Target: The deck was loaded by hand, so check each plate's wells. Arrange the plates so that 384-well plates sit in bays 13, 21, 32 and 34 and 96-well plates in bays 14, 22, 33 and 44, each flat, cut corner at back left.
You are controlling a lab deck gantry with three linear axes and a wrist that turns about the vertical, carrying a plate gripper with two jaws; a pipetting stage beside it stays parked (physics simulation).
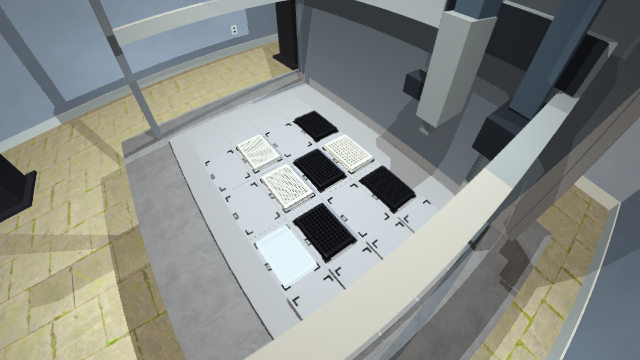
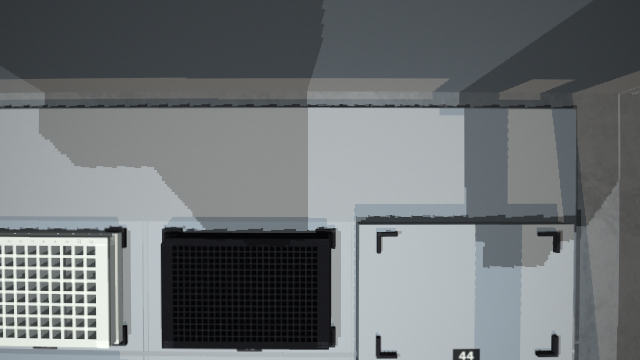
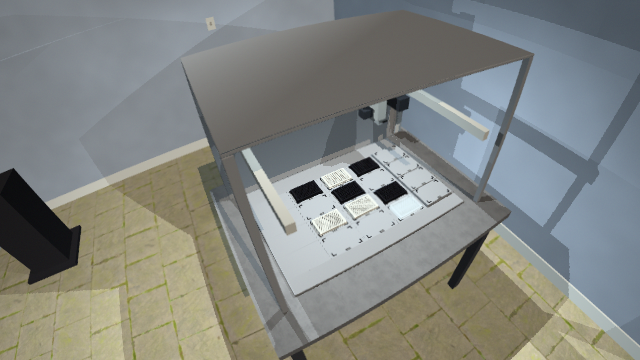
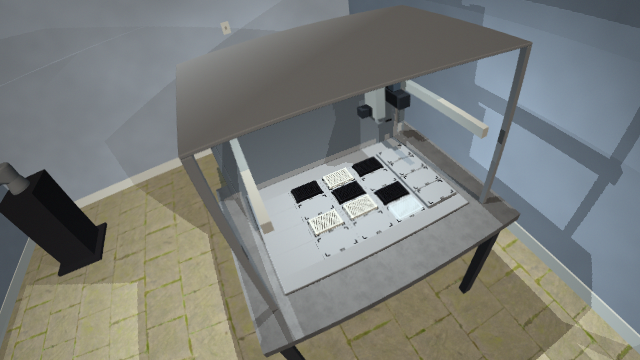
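Where they show: gripper, between the fingertips: [image 3: 390, 126] [image 4: 394, 125]; robot's base, origin of its link: [image 1: 206, 163] [image 3: 333, 255] [image 4: 327, 255].
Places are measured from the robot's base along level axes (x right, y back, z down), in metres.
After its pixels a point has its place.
Note:
In the back row stand a black plate [image 1: 315, 125] @[y -0.073, x -0.358, z -0.013 m] [image 3: 306, 191] @[y -0.063, x -0.356, z -0.013 m] at left, a white 96-well plate [image 1: 348, 152] @[y -0.232, x -0.362, z -0.011 m] [image 2: 50, 290] @[y -0.246, x -0.365, z -0.014 m] and a black 384-well plate [image 1: 387, 189] @[y -0.401, x -0.351, z -0.015 m] [image 2: 250, 300] @[y -0.396, x -0.359, z -0.014 m] [image 3: 364, 166] @[y -0.386, x -0.356, z -0.014 m]. Bay 44 [image 2: 420, 290] @[y -0.521, x -0.367, z -0.014 m], right of the latter, holds no plate. Another black plate [image 1: 320, 170] @[y -0.240, x -0.253, z -0.011 m] lies in front of the white one. Farther forward are two white plates [image 1: 258, 152] @[y -0.073, x -0.149, z -0.013 m] [image 1: 287, 186] @[y -0.235, x -0.149, z -0.013 m] and a black plate [image 1: 325, 231] @[y -0.400, x -0.147, z -0.014 m]. A clear plate [image 1: 286, 256] @[y -0.398, x -0.042, z -0.009 m] [image 4: 406, 208] @[y -0.388, x -0.032, z -0.014 m] lies in the front row. All look flat; cut corners are too small to tell. My gripper [image 1: 424, 131] hangs high at back right, no plate under it; its jaws are unclear.
The dark pipetting stage [image 1: 495, 135] [image 4: 398, 98] hangs beside the pale gripper column [image 1: 455, 70] @[y -0.474, x -0.329, z -0.389 m] [image 4: 375, 104] @[y -0.428, x -0.333, z -0.354 m]. A raised panel [image 3: 434, 196] @[y -0.539, x -0.013, z -0.015 m] with corner-marked bays lies along the deck's right side. Side rails [image 3: 450, 114] @[y -0.606, x -0.084, z -0.385 m] and frame posts [image 3: 506, 125] @[y -0.704, x 0.112, z -0.414 m] enclose the deck.

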